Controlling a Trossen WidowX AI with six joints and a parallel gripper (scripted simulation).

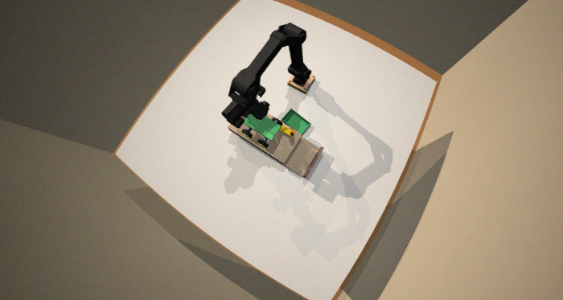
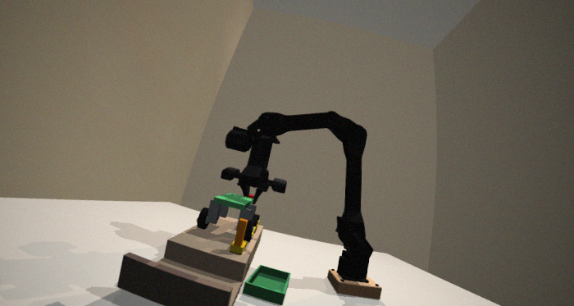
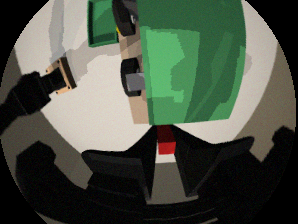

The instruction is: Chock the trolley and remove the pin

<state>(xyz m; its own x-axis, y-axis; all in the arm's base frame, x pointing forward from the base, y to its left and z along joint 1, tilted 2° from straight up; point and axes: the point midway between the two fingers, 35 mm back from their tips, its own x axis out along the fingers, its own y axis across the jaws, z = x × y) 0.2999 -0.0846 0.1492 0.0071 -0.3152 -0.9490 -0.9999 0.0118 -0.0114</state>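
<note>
Right now the green tray is 100 mm behind my gripper tip, 190 mm to the left of it and 140 mm below it. Round my gripper tip: brown ramp (20 mm ahead, 100 mm to the left, 90 mm below); then trolley (20 mm ahead, 90 mm to the left, 20 mm below); then red-headed stop pin (right at my gripper tip).
</note>
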